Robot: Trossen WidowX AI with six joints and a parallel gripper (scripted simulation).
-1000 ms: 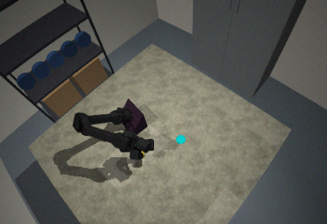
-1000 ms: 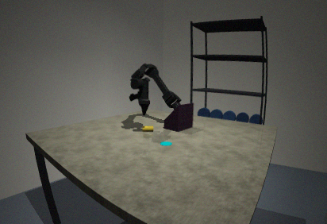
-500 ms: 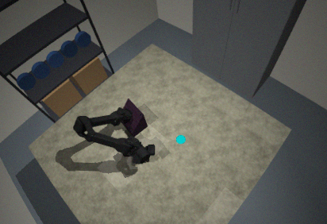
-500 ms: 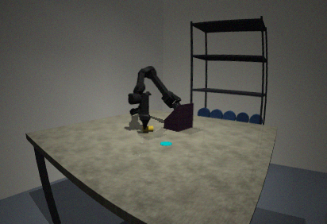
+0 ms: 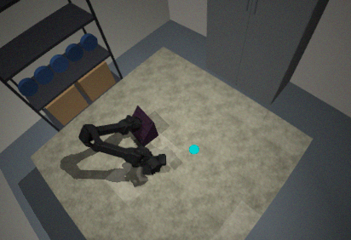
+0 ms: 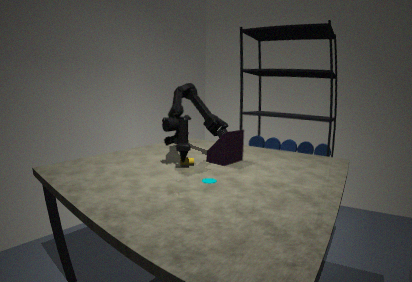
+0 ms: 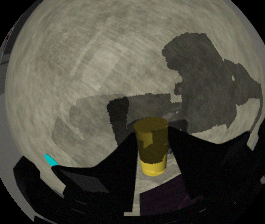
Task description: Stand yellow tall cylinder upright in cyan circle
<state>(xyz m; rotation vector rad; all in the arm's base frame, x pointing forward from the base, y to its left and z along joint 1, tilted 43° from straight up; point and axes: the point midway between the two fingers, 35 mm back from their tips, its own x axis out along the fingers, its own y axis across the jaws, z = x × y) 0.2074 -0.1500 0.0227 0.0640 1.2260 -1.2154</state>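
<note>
My gripper tip is 12 cm short of the cyan circle, 23 cm to the right of it and 2 cm above it. Also, from my gripper tip: yellow cylinder 2 cm behind, 2 cm to the left.
</note>
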